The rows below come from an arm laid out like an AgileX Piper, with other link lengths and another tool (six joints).
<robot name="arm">
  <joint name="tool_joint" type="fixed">
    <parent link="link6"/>
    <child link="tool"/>
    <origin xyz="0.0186 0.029 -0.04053" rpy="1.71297 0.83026 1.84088"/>
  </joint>
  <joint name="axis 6" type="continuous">
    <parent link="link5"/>
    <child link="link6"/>
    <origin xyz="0.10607 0 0.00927"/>
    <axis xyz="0.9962 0 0.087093"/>
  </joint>
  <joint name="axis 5" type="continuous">
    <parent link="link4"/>
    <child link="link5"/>
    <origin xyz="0 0 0"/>
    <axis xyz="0 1 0"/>
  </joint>
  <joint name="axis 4" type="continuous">
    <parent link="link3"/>
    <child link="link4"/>
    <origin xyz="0.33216 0 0.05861"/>
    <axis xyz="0.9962 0 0.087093"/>
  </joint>
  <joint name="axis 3" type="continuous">
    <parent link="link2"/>
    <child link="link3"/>
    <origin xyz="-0.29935 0 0.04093"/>
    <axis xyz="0 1 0"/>
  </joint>
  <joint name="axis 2" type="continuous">
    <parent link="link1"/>
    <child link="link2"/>
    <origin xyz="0 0 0"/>
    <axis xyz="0 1 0"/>
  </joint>
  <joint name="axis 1" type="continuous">
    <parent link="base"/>
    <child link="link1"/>
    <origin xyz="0 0 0.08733"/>
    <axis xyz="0 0 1"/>
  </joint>
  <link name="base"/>
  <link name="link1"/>
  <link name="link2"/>
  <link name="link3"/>
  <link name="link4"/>
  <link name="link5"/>
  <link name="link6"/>
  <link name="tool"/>
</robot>
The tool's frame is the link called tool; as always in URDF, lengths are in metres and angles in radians. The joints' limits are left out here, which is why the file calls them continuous.
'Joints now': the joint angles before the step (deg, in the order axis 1, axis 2, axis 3, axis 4, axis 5, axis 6). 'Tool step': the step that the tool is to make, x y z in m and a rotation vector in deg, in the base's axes. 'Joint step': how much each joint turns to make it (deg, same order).
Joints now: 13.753, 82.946, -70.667, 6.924, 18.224, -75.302
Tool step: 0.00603, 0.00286, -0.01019, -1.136, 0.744, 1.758
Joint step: -0.001, 1.492, 0.000, 3.947, -0.244, -5.376
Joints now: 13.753, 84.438, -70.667, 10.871, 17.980, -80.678
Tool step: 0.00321, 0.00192, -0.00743, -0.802, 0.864, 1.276
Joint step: 0.000, 0.983, 0.000, 2.682, 0.293, -3.634
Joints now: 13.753, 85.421, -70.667, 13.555, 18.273, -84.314
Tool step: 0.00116, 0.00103, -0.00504, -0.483, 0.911, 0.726
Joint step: 0.000, 0.578, -0.001, 1.252, 0.575, -1.717
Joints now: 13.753, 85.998, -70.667, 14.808, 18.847, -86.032
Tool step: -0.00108, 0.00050, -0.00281, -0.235, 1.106, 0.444
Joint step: 0.000, 0.170, 0.000, 0.462, 1.042, -0.538
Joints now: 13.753, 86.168, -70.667, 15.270, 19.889, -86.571
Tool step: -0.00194, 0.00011, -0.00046, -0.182, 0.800, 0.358
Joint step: 0.001, -0.126, -0.001, 0.192, 1.007, -0.260
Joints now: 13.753, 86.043, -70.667, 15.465, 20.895, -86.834
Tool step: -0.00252, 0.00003, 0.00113, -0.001, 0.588, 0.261
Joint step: 0.000, -0.327, 0.000, 0.168, 0.942, -0.083
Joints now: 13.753, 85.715, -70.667, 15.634, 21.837, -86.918
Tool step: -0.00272, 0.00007, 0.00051, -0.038, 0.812, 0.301
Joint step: 0.000, -0.281, 0.000, 0.148, 1.127, -0.050
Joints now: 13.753, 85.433, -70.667, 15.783, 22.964, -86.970
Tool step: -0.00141, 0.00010, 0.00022, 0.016, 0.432, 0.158
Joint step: -0.001, -0.140, -0.001, 0.131, 0.583, -0.045
